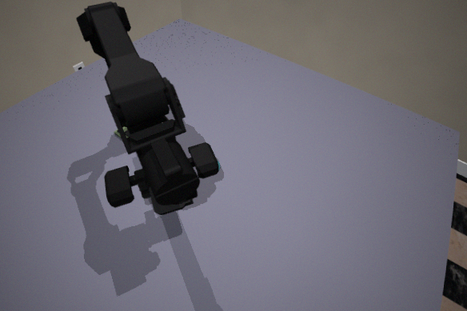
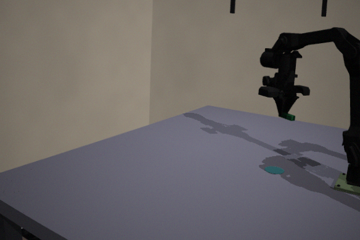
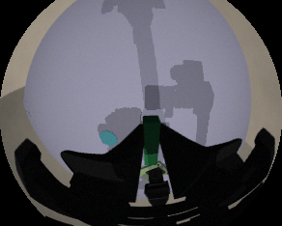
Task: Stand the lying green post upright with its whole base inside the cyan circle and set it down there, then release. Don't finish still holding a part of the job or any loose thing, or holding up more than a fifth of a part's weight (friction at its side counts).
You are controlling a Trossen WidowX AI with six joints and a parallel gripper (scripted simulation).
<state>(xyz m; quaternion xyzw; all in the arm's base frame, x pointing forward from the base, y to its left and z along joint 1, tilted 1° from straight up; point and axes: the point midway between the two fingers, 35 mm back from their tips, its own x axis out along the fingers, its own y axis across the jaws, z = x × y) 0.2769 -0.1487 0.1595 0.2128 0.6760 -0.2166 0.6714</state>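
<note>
The green post lies 20 mm behind my hand, 10 mm to the left of it and 30 mm below it. From my hand the other things lie so: cyan circle (30 mm behind, 170 mm to the left, 170 mm below).
</note>
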